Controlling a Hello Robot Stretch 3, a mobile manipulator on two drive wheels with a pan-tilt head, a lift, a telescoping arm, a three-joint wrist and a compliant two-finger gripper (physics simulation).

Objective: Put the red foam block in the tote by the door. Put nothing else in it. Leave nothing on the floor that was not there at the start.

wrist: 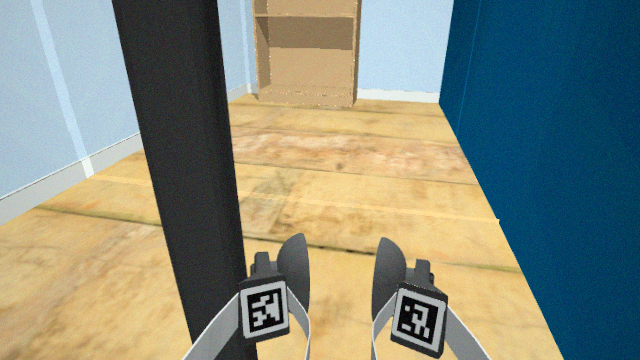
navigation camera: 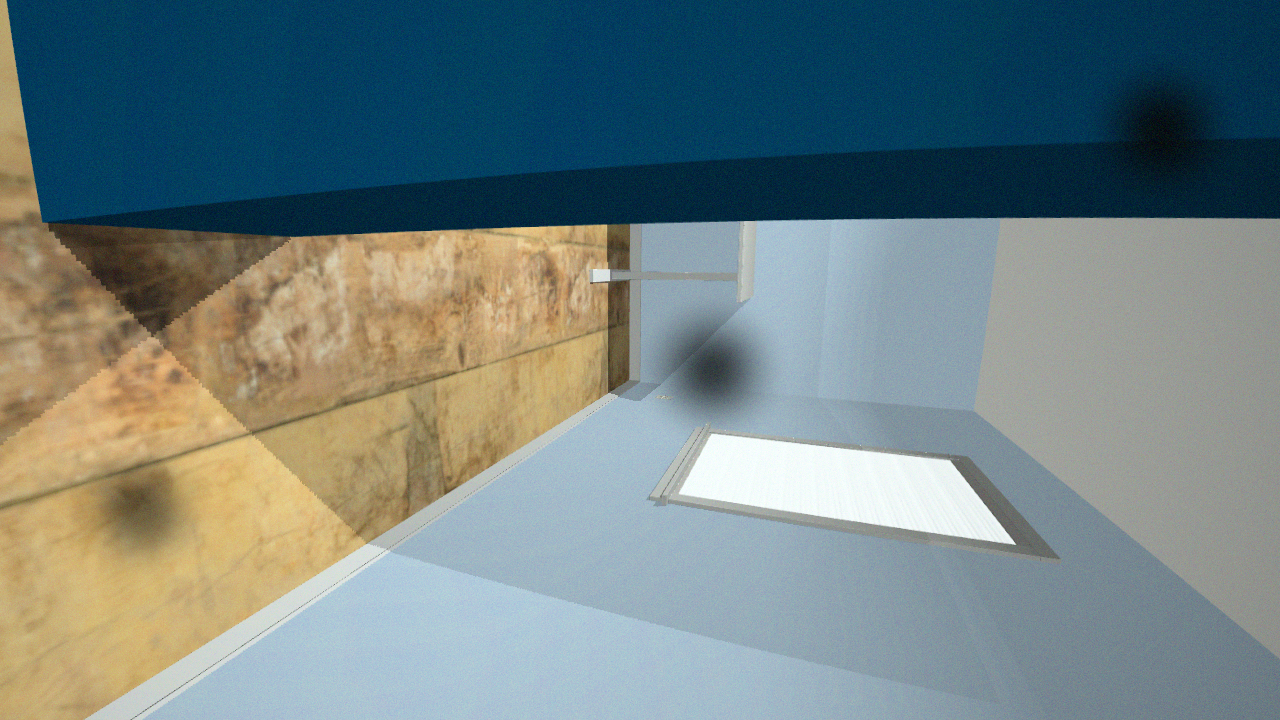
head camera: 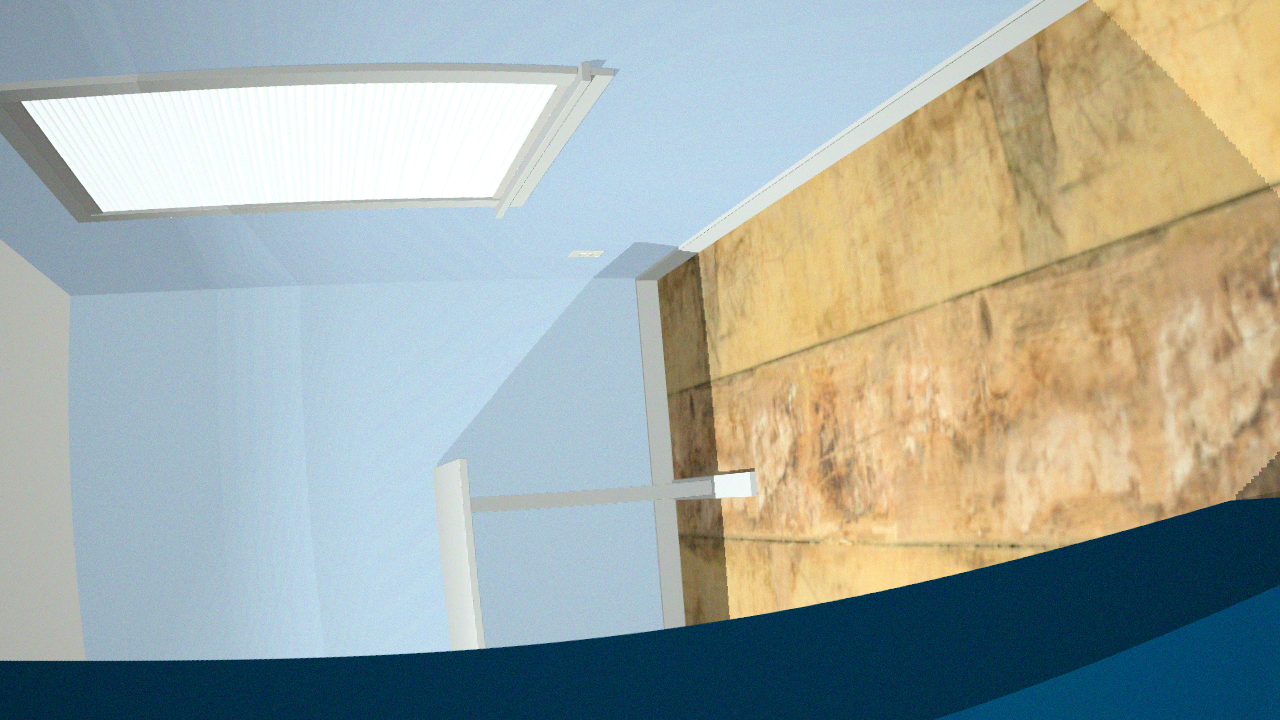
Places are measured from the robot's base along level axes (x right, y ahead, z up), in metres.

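Pixels of known places: gripper, between the fingertips: [wrist: 340,262].
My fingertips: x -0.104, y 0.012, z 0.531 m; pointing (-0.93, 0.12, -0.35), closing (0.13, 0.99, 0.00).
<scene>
Behind a point stands the place of what it marks.
My gripper [wrist: 340,262] {x -0.104, y 0.012, z 0.531 m} shows at the bottom of the wrist view. Its two dark fingertips stand apart over the wooden floor, with floor showing between them, so it is open and empty. The red foam block, the tote and the door do not show in these views.
A tall blue block-like body [head camera: 626,667] {x 0.056, y 0.743, z 1.100 m} [navigation camera: 537,98] {x -0.085, y 0.472, z 1.017 m} [wrist: 550,150] {x -0.717, y 0.644, z 0.350 m} stands close by. A brown shelf unit [wrist: 356,60] {x -2.695, y 0.460, z 0.345 m} stands against the far wall. A white-topped table leg or post [head camera: 733,484] {x 0.724, y 2.750, z 0.025 m} [navigation camera: 600,275] {x 0.716, y 2.739, z 0.025 m} and a bright window [head camera: 295,143] {x 1.318, y 1.727, z 1.410 m} [navigation camera: 841,488] {x 1.304, y 1.678, z 1.483 m} also show. A dark post [wrist: 185,150] crosses the wrist view.
</scene>
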